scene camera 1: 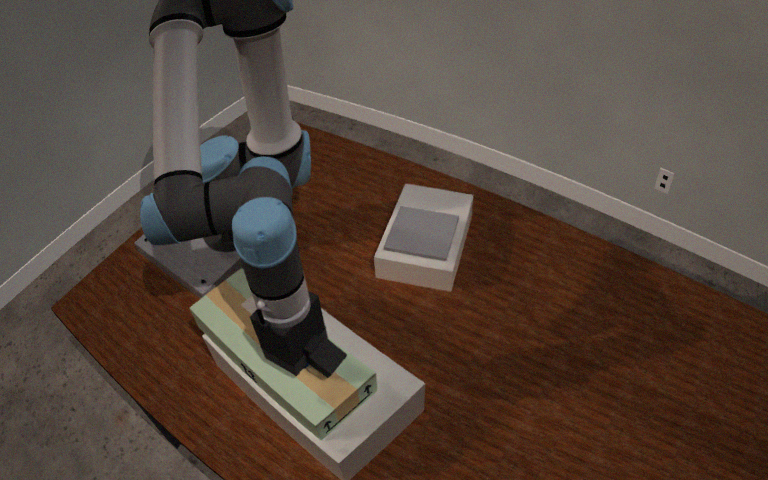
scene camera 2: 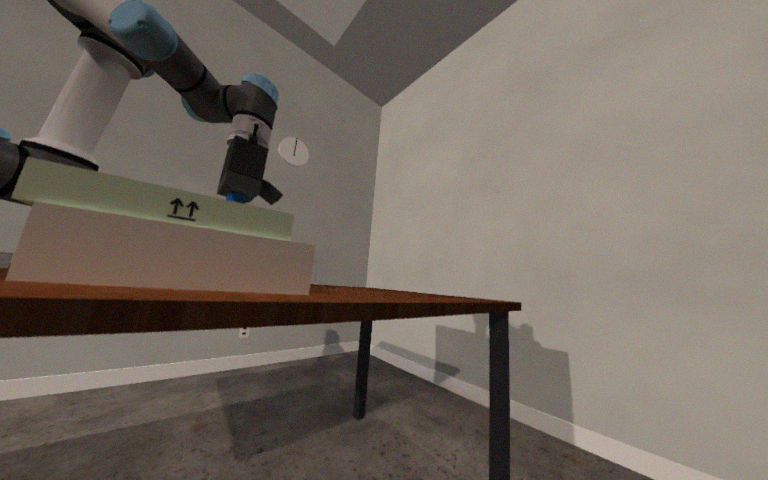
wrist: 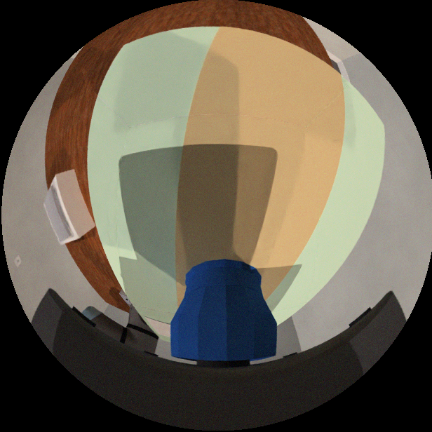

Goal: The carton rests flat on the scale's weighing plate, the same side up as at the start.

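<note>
My wrist view gives me my suction cup [wrist: 223, 316]. I find a white block [scene camera 2: 59, 244] in scene camera 2. There is a carton [scene camera 1: 320, 404] in scene camera 1, and I see the carton [wrist: 205, 143] from the wrist as well. The wrist view does not show the white block, which is hidden by the carton. I also see a scale [scene camera 1: 422, 245], and the wrist view has the scale [wrist: 66, 210] too, but scene camera 2 misses the scale, hidden by the white block.
</note>
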